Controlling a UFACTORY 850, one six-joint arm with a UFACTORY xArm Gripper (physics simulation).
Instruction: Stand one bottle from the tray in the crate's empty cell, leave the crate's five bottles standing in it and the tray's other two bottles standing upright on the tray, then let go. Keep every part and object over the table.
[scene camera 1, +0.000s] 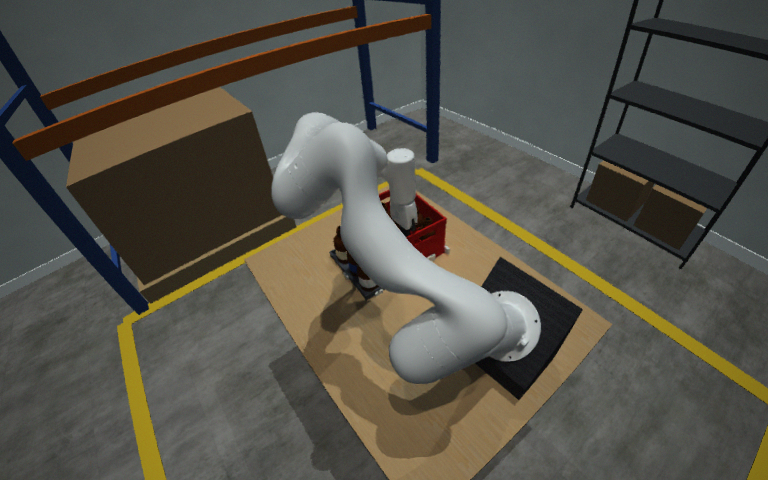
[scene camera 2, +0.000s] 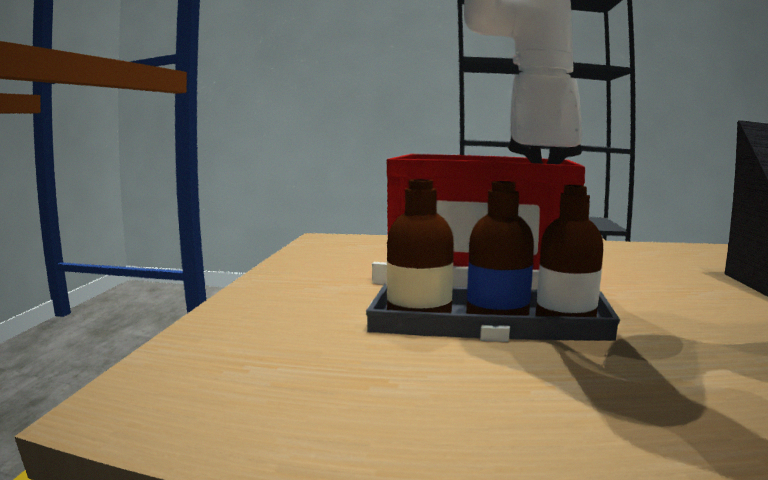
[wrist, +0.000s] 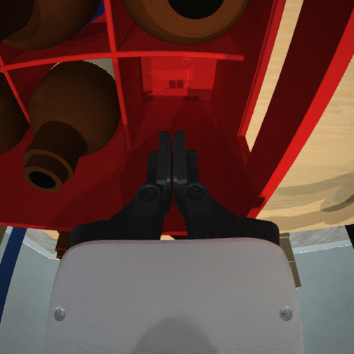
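There is my gripper (wrist: 172, 146), which I can see, and I can also see a blue-labelled bottle (scene camera 2: 501, 247).
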